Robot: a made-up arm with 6 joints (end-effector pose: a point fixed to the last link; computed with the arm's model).
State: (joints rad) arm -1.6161 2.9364 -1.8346 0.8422 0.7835 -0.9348
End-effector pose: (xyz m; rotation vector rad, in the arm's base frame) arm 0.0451 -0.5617 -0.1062 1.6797 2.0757 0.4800
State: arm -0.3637 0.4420 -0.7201 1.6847 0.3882 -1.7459
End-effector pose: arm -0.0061 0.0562 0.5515 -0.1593 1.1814 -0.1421
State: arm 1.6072 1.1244 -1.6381 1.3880 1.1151 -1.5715
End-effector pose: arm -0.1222 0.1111 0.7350 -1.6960 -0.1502 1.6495
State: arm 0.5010 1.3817 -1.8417 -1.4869 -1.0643 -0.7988
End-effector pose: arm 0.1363 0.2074 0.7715 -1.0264 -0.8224 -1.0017
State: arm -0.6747 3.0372 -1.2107 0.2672 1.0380 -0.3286
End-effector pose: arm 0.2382 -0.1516 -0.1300 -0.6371 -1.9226 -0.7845
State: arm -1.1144 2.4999 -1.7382 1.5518 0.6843 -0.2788
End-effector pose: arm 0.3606 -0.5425 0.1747 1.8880 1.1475 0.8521
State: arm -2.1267 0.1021 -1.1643 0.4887 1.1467 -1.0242
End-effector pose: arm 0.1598 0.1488 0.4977 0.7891 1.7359 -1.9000
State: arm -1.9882 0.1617 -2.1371 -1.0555 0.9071 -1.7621
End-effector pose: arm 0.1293 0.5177 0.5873 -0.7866 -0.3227 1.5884
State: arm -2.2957 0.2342 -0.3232 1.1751 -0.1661 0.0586
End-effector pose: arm 0.0080 0.0397 0.4137 1.3454 -0.4000 -0.9982
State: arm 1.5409 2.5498 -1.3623 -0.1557 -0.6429 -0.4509
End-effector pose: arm 0.0062 0.6229 0.0925 -1.8631 0.9785 0.6903
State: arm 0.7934 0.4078 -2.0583 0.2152 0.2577 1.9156
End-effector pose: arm -0.2918 -0.2861 0.7487 0.0143 0.1476 2.9161
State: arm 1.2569 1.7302 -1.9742 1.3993 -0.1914 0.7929
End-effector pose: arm 0.1664 0.4319 0.7142 -0.9712 -1.4121 -2.4604
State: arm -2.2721 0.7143 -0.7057 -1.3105 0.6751 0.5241
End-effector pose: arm -0.1017 0.0048 0.5104 -1.8223 -1.0083 1.8079
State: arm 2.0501 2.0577 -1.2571 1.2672 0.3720 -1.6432
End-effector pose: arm -0.2822 0.4423 0.2786 -2.5834 0.7370 1.0911
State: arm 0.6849 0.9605 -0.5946 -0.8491 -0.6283 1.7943
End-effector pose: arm 0.0859 0.1462 0.5176 -0.1434 1.6659 1.6996
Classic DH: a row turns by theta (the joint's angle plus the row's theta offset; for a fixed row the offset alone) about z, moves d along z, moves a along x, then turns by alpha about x. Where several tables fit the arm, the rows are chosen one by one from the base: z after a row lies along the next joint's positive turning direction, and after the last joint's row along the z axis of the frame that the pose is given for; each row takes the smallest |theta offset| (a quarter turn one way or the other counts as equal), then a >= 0, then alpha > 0; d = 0 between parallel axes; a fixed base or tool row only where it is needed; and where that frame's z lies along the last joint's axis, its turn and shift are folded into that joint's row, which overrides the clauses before.
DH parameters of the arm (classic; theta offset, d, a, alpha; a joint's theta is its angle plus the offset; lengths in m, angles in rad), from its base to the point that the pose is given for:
joint 1: 0 0.1681 0 -1.5708
joint 2: 0.1358 0 -0.4211 0
joint 3: 1.3478 0 -0.0207 1.5708
joint 4: 0 0.2365 0 -1.5708
joint 5: 0 0 0.0001 1.5708
joint 6: 0 0.1337 0 0

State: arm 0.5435 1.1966 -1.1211 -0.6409 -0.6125 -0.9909
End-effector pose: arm 0.1864 0.1663 0.6636 -1.0779 0.2539 -0.7114
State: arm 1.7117 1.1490 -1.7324 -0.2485 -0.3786 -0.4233
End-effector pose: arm -0.0290 0.1184 0.8500 -0.5520 0.1246 1.0543
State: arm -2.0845 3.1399 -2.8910 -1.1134 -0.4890 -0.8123
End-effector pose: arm -0.3319 -0.7027 0.1025 0.2504 -1.9524 2.0518
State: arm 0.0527 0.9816 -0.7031 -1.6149 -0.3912 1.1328
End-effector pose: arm 0.1697 0.0599 0.4963 -0.7325 1.6052 0.0337
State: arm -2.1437 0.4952 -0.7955 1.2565 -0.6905 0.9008
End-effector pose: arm -0.0445 0.0803 0.5884 0.4652 -0.9794 -0.3673
